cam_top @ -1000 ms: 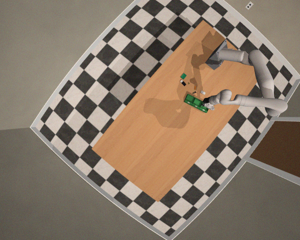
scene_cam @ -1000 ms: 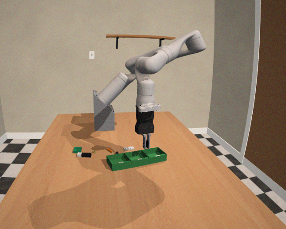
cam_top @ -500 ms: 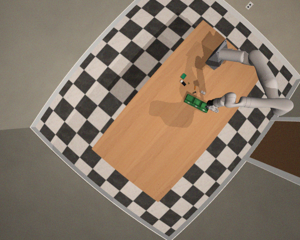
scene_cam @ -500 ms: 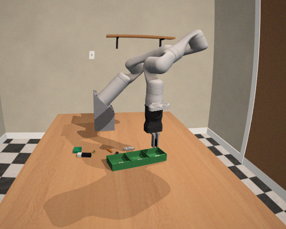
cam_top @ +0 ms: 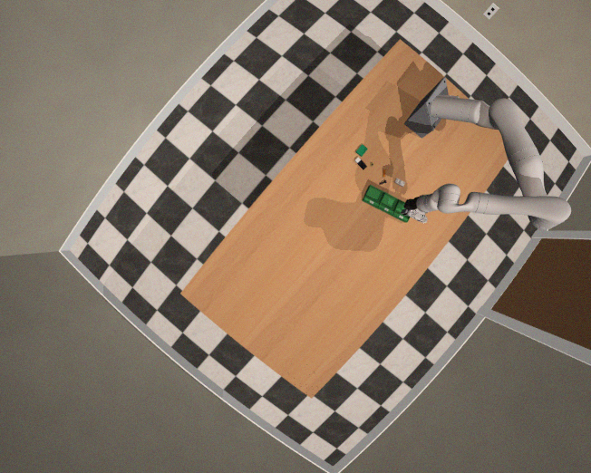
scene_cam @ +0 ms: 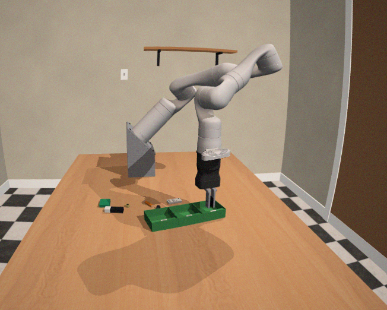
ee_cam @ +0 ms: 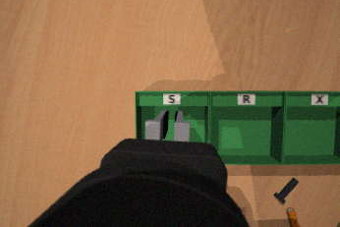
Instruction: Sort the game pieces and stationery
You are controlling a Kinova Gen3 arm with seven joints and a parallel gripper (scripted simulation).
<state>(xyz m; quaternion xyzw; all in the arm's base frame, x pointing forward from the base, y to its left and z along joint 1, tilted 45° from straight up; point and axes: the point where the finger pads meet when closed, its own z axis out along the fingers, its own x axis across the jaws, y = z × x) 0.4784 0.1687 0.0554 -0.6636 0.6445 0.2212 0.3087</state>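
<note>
Now: the olive ring 26 cm to the right of my hand, 13 cm behind it and 5 cm below it. Round my hand: dark piece 16 cm to the right, 8 cm behind, 4 cm below; white domino 13 cm behind, 8 cm to the right, 4 cm below; green three-compartment tray 8 cm to the right, 3 cm below.
</note>
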